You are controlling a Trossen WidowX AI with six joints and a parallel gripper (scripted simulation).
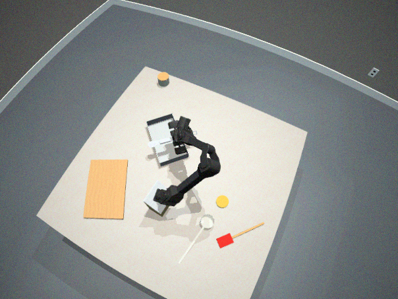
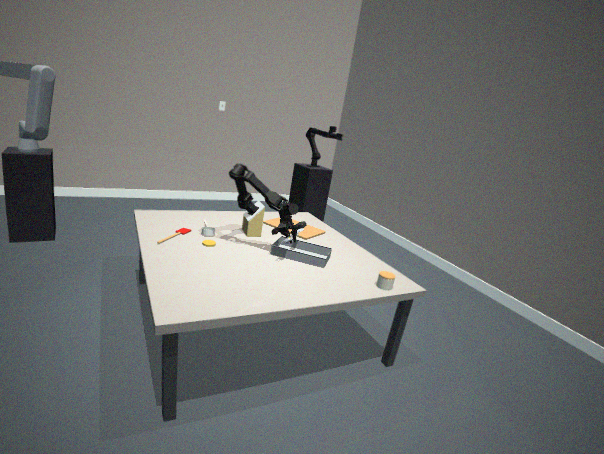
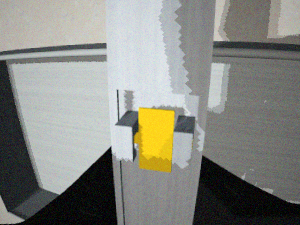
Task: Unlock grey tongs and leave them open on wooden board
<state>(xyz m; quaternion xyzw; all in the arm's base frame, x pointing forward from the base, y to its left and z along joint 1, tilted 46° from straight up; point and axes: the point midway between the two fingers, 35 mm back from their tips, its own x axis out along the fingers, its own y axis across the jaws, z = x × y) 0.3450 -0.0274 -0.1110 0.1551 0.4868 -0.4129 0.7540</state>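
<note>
Right now the roasting tin is 70 mm to the left of my gripper tip and 50 mm below it. Also, from my gripper tip: yellow lock piece: 30 mm to the right, 30 mm above; wooden board: 420 mm behind, 280 mm to the left, 70 mm below; yellow disc: 240 mm behind, 380 mm to the right, 70 mm below.
</note>
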